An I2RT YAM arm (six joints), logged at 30 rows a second.
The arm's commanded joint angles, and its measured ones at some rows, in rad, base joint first. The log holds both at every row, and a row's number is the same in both.
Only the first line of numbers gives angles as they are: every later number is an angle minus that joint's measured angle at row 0.
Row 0, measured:
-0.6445 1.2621 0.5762 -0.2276 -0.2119 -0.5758
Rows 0 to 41, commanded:
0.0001 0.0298 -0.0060 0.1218 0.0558 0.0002
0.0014 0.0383 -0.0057 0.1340 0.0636 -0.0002
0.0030 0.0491 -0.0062 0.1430 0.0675 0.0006
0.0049 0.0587 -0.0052 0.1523 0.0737 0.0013
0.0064 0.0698 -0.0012 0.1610 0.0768 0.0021
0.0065 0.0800 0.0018 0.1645 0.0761 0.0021
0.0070 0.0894 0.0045 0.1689 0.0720 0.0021
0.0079 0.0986 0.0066 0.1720 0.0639 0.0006
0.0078 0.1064 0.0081 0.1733 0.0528 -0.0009
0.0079 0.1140 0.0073 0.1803 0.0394 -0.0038
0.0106 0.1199 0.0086 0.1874 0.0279 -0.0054
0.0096 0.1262 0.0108 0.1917 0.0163 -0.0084
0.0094 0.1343 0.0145 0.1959 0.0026 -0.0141
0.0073 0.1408 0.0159 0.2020 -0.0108 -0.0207
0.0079 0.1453 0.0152 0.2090 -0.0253 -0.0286
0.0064 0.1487 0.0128 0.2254 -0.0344 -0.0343
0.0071 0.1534 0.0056 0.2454 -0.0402 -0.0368
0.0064 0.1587 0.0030 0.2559 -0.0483 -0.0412
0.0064 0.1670 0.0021 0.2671 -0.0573 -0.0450
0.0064 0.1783 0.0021 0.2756 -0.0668 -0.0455
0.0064 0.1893 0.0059 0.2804 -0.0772 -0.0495
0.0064 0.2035 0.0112 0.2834 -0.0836 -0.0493
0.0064 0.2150 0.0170 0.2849 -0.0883 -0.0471
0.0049 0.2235 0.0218 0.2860 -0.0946 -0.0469
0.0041 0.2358 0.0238 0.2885 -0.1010 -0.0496
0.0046 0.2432 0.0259 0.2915 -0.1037 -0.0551
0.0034 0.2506 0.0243 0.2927 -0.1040 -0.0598
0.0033 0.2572 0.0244 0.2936 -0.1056 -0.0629
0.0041 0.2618 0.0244 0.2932 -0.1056 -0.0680
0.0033 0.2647 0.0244 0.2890 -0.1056 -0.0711
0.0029 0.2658 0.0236 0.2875 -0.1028 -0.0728
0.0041 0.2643 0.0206 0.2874 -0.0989 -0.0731
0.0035 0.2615 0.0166 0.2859 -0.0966 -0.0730
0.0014 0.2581 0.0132 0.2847 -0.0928 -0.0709
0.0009 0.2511 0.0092 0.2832 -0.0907 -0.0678
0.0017 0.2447 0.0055 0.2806 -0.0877 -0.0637
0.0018 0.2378 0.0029 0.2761 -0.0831 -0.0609
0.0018 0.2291 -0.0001 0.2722 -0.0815 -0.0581
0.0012 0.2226 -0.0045 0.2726 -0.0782 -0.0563
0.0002 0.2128 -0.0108 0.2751 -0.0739 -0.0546
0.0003 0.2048 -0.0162 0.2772 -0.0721 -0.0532
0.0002 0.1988 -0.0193 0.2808 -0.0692 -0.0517
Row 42, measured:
0.0050 0.2308 -0.0030 0.2652 -0.0786 -0.0458
